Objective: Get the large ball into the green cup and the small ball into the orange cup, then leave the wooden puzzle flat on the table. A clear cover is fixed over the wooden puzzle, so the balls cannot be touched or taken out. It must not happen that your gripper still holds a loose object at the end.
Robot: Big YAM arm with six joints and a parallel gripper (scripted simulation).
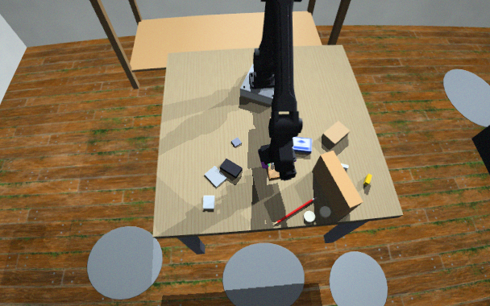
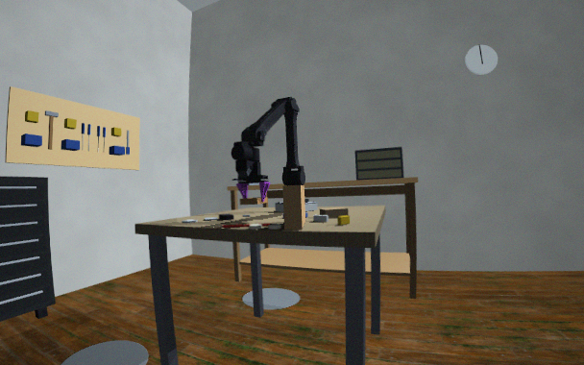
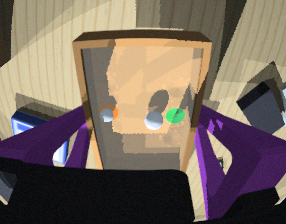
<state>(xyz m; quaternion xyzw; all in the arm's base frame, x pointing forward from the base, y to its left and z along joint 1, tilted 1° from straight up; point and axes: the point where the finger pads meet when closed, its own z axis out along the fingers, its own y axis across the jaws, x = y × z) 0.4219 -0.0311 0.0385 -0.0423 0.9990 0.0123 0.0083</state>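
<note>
Now: the wooden puzzle 1 cm below my hand. The rest, counted from my hand: tall wooden block (10 cm ahead, 20 cm to the left, 2 cm below); then yellow block (8 cm ahead, 35 cm to the left, 7 cm below); then black box (4 cm behind, 16 cm to the right, 7 cm below).
</note>
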